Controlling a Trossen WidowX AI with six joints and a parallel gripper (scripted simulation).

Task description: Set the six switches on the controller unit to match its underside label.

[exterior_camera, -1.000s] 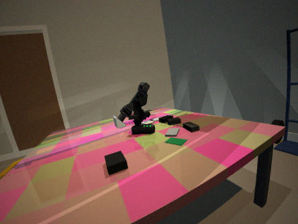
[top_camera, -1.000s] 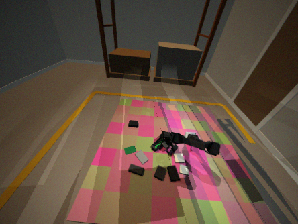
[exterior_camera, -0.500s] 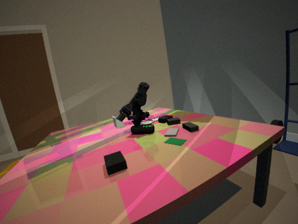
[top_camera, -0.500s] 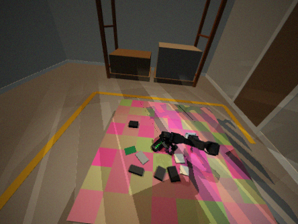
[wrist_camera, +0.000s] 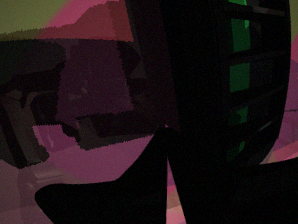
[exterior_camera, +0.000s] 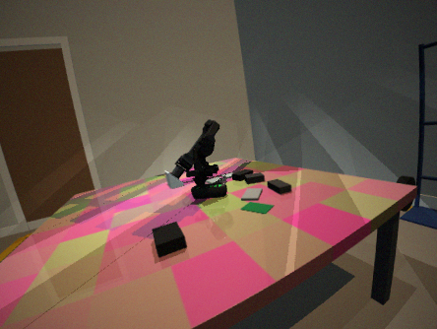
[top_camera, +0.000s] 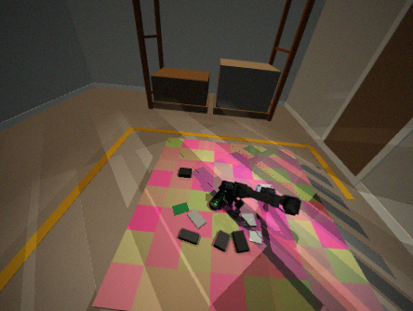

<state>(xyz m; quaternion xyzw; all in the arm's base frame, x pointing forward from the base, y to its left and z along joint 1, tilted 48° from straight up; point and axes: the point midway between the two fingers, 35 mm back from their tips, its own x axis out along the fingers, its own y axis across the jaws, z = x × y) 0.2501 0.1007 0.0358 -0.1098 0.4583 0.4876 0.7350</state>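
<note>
Right now the grey plate is 170 mm to the left of my gripper tip and 170 mm ahead of it. From my gripper tip the other things lie so: white block: 150 mm behind, 120 mm to the left; then black box: 340 mm ahead, 180 mm to the right, 10 mm above; then green card: 290 mm ahead, 120 mm to the left, 10 mm below.
</note>
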